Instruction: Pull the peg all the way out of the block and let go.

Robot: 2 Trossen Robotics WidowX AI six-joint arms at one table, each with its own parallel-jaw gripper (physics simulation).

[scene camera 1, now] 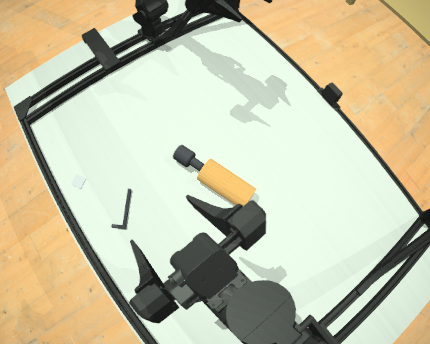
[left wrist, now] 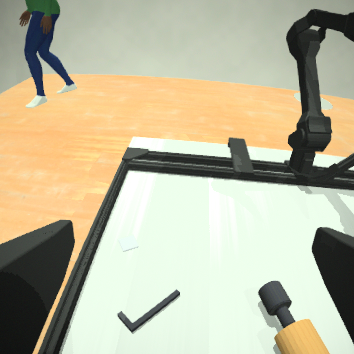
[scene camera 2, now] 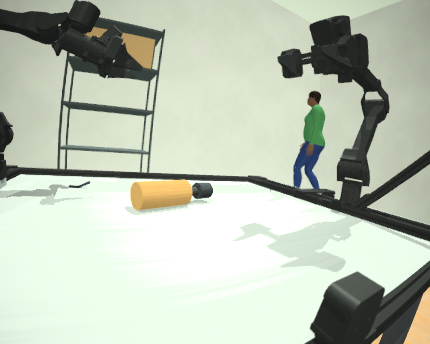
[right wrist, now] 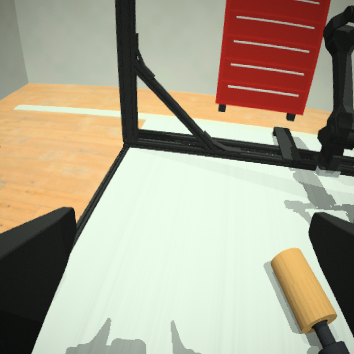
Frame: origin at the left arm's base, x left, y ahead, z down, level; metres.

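Where they show: left gripper, fingertip midpoint: [scene camera 1: 159, 219] [left wrist: 197, 237] [scene camera 2: 138, 73]; right gripper, fingertip midpoint: [scene camera 1: 256, 11] [scene camera 2: 298, 54] [right wrist: 196, 222]; left arm's base, origin of the base link: [right wrist: 326, 163]; right arm's base, origin of the base link: [scene camera 1: 151, 31] [left wrist: 298, 166] [scene camera 2: 348, 203].
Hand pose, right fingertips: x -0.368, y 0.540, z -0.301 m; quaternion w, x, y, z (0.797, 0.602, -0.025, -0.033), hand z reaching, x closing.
Things, the pixels of their centre, and the offset from my right fingertips. "spot": a spot on its surface instead.
- thick orange-tan cylindrical block, body centre: [right wrist: 301, 288] [scene camera 2: 162, 194] [scene camera 1: 226, 184] dx +0.186, dy -0.156, dz +0.292 m
- dark peg, body centre: [left wrist: 287, 321] [right wrist: 323, 332] [scene camera 1: 199, 165] [scene camera 2: 188, 191] dx +0.204, dy -0.084, dz +0.293 m
- dark L-shaped bar, body centre: [left wrist: 149, 303] [scene camera 1: 121, 208] dx +0.400, dy -0.040, dz +0.316 m
- small pale square, surface spot: [left wrist: 128, 243] [scene camera 1: 79, 181] spot: dx +0.446, dy +0.081, dz +0.317 m
- bracket, surface spot: [left wrist: 241, 156] [scene camera 1: 103, 50] spot: dx +0.185, dy +0.376, dz +0.295 m
A thick orange-tan cylindrical block [scene camera 1: 226, 182] [scene camera 2: 162, 194] [left wrist: 301, 340] [right wrist: 303, 290] lies on its side on the white table. A dark peg [scene camera 1: 184, 155] [scene camera 2: 202, 190] [left wrist: 274, 298] [right wrist: 324, 334] sticks out of one end, with a wide round head and a short stretch of thinner shaft showing; the rest of the shaft is hidden in the block. My left gripper [scene camera 1: 160, 219] [left wrist: 197, 237] is open and empty, raised above the table, below and left of the block in scene camera 1. My right gripper [right wrist: 196, 222] is open and empty, high above the table, apart from block and peg.
A dark L-shaped bar [scene camera 1: 127, 210] [scene camera 2: 80, 185] [left wrist: 155, 310] lies on the table, off the peg's head side. A small pale square [scene camera 1: 78, 181] [left wrist: 128, 243] lies near the table's edge. Dark frame rails border the table, with a bracket [scene camera 1: 101, 50] [left wrist: 241, 156] on one side.
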